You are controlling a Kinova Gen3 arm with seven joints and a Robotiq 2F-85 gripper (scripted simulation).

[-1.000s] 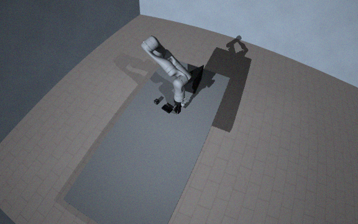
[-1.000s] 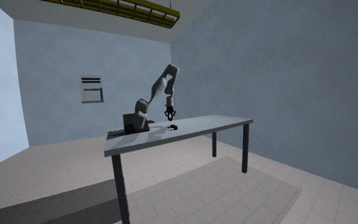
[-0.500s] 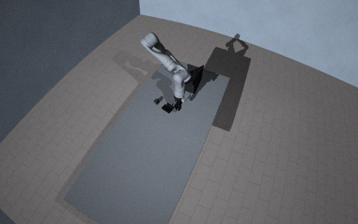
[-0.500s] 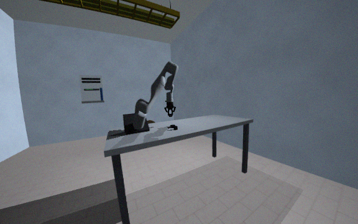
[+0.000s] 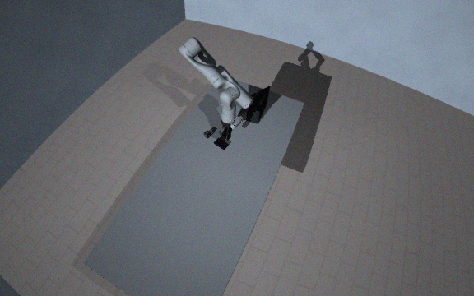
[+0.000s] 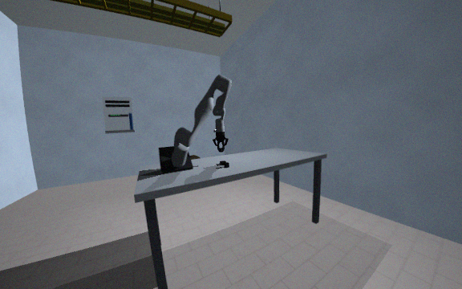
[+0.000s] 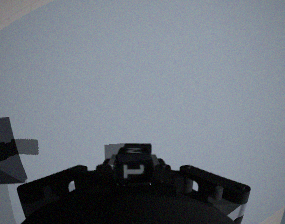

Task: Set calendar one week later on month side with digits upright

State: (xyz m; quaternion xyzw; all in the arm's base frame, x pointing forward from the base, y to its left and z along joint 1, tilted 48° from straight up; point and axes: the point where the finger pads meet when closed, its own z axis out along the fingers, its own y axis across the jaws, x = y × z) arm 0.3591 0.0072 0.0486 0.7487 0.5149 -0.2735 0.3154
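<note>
Right now my hand is 110 mm above the dark calendar tray, 40 mm to the left of it and 10 mm past it.
</note>
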